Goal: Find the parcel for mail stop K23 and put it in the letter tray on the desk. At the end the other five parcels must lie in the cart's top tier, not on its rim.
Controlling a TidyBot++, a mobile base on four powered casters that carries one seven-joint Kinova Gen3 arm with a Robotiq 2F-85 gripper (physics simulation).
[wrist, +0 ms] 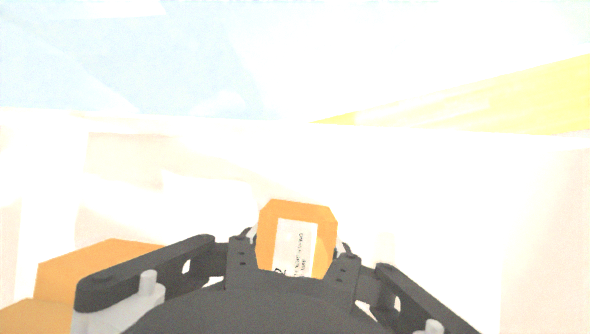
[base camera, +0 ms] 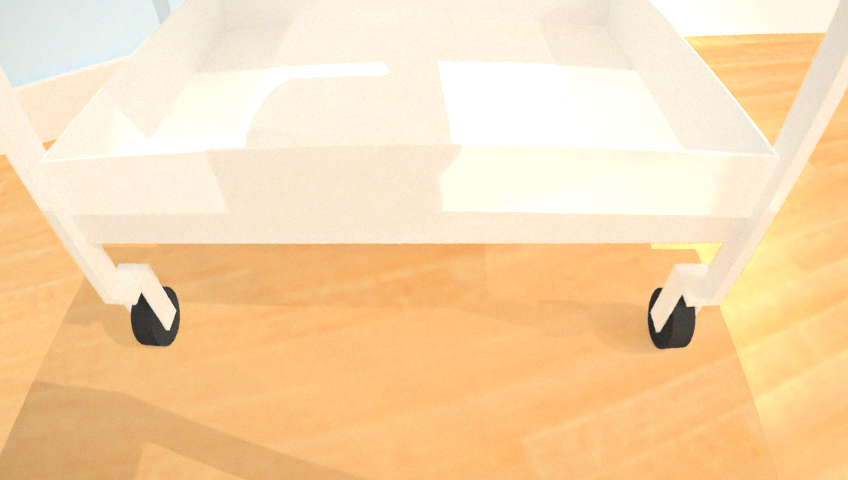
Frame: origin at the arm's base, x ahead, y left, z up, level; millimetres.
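Seen in the pictures: gripper, fingertip midpoint: (wrist: 295, 240).
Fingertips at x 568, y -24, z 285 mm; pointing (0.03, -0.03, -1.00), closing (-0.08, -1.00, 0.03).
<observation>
Pixels of each thing's top centre, then the offset from my fingertips to it. "spot": a spot on its surface instead. Level surfaces: height alone.
- pale top tier, its level: 19 mm down
- orange surface, surface spot: (wrist: 32, 317) spot: 47 mm up, 39 mm back, 147 mm left
- cart's white lower tier, surface spot: (base camera: 333, 190) spot: 510 mm down, 249 mm back, 68 mm left
- wood floor, its level: 681 mm down
An orange parcel (wrist: 297, 209) with a white label is between the fingers of my gripper (wrist: 295, 240), in the lower middle of the wrist view. The gripper is shut on it. The label's print is partly hidden and too small to read its mail stop. Parcel and gripper are over the pale top tier (wrist: 425, 180) of the cart; the gap below them cannot be judged. Another orange parcel (wrist: 95, 257) lies at the lower left, partly behind the left finger linkage, and an orange surface (wrist: 32, 317) shows in the corner. The letter tray cannot be made out.
In the base view the cart's white lower tier (base camera: 333, 190) spans the front, between two upright posts (base camera: 812, 83). Black casters (base camera: 155, 318) (base camera: 672, 321) stand on the wood floor (base camera: 404, 398). The wrist view is strongly overexposed, with yellow floor (wrist: 525, 105) beyond the cart at the right.
</observation>
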